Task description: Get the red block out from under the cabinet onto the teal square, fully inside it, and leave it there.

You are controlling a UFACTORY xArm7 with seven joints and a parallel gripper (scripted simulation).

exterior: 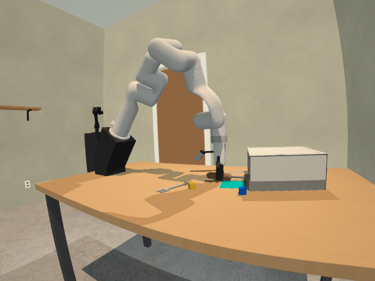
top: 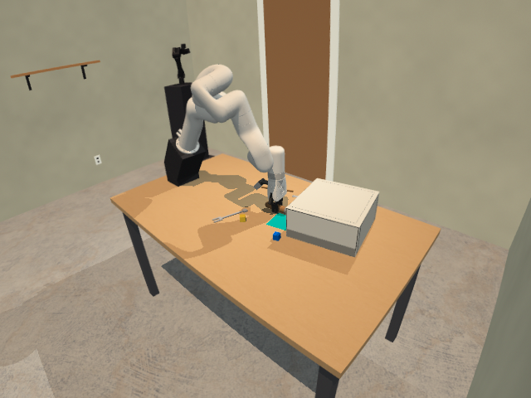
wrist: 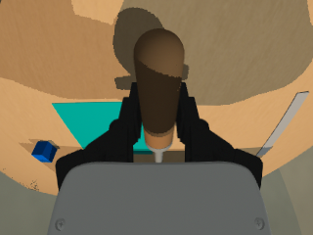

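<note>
My hand is 7 cm short of the teal square, 6 cm to the left of it and 2 cm above it. Round my hand: yellow block (9 cm behind, 14 cm to the right, 1 cm below); blue block (11 cm ahead, 18 cm to the right, 1 cm below); grey rod (6 cm ahead, 18 cm to the left, 2 cm below).
</note>
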